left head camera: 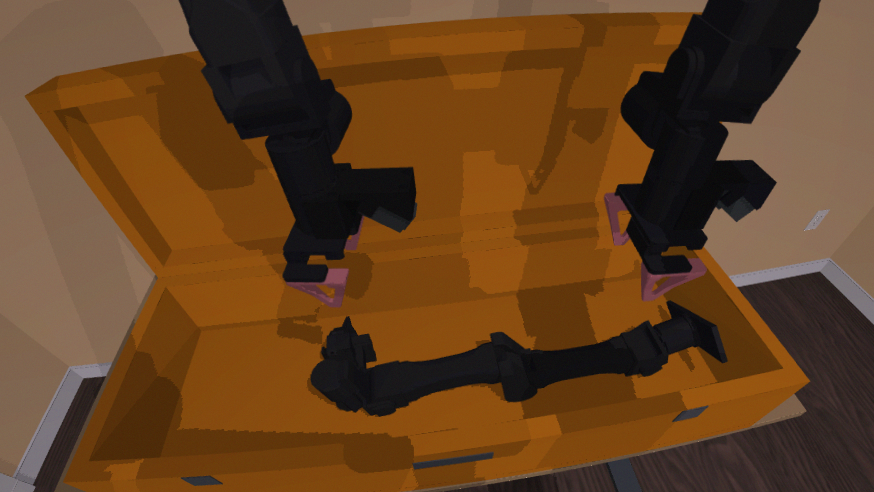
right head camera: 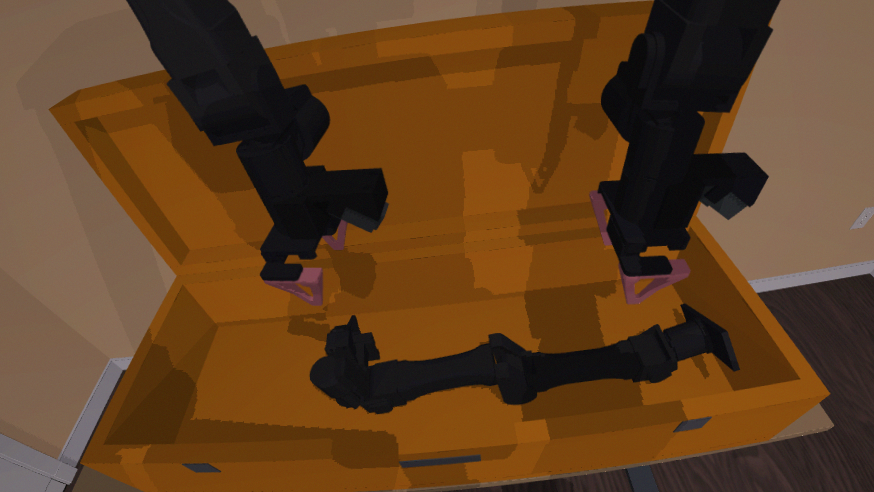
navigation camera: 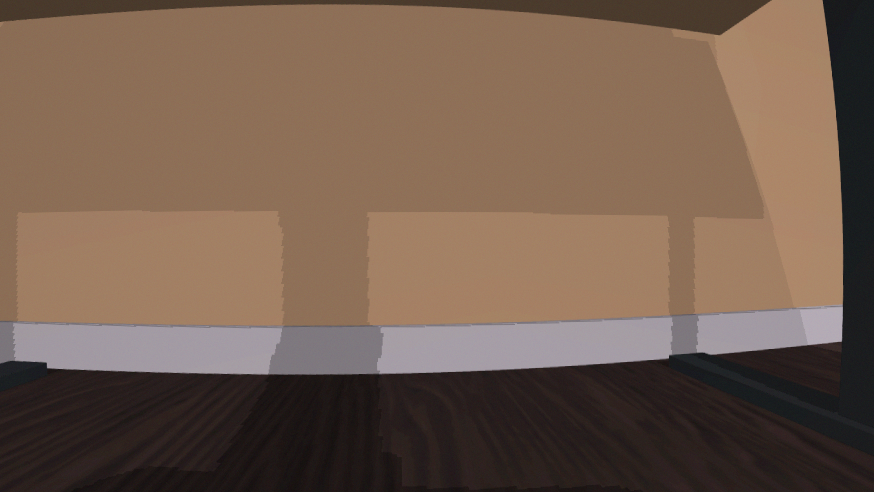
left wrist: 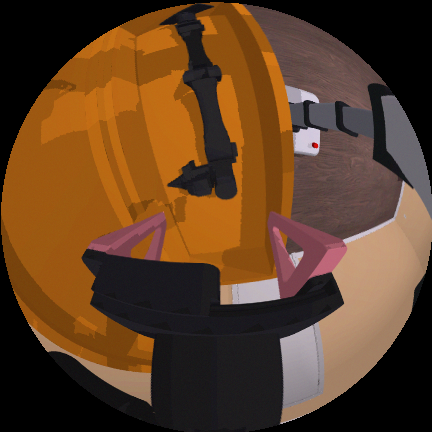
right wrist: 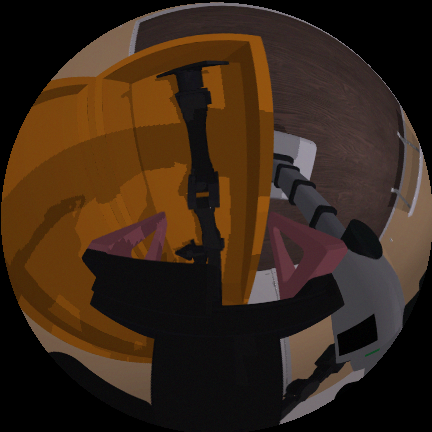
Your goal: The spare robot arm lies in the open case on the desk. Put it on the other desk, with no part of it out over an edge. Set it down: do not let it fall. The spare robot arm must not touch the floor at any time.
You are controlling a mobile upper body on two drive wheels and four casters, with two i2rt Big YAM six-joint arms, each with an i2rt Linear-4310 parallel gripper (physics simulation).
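Places are measured from the left arm's base along level axes (x back, y right, z up), in centimetres.
Pixels of known places: left gripper, fingertip midpoint: (left head camera: 343, 276) (right head camera: 328, 275) (left wrist: 216, 217); right gripper, fingertip midpoint: (left head camera: 632, 270) (right head camera: 620, 272) (right wrist: 217, 217); left arm's base, origin of the base link: (right wrist: 328, 364).
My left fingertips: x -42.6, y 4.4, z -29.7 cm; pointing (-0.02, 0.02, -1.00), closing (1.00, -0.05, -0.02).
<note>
For each thing: its top centre in the pictures, then the offset to it from my left fingertips. "pt": a spot on its surface instead. Level surfaces: height alone.
- desk, its level: dz -39.3 cm
- raised lid, surface spot: (left head camera: 415, 122) (right head camera: 411, 123) pt dx -31.0, dy +8.5, dz +5.5 cm
- upright leg, surface spot: (navigation camera: 856, 183) pt dx -31.0, dy +64.8, dz -81.0 cm
The black spare robot arm (left head camera: 452, 369) (right head camera: 452, 369) (left wrist: 207, 110) (right wrist: 198, 140) lies lengthwise inside the open orange case (left head camera: 305, 470) (right head camera: 305, 467) (left wrist: 280, 125) (right wrist: 266, 125), its square base plate at the right end in the head views and its bent end at the left. The case rests on a desk (left head camera: 788, 412) (right head camera: 807, 427). My left gripper (left head camera: 343, 275) (right head camera: 328, 275) (left wrist: 216, 217) is open and empty, above and behind the bent end. My right gripper (left head camera: 633, 271) (right head camera: 618, 273) (right wrist: 217, 217) is open and empty, above and behind the base half. I cannot make out the other desk.
The raised lid (left head camera: 415, 122) (right head camera: 415, 122) stands behind both grippers, with the wall beyond. The case walls surround the spare arm. The desk's dark foot (navigation camera: 764, 391) and upright leg (navigation camera: 856, 183) show at the right in the navigation view. My wheeled base (left wrist: 306, 142) (right wrist: 305, 155) stands in front.
</note>
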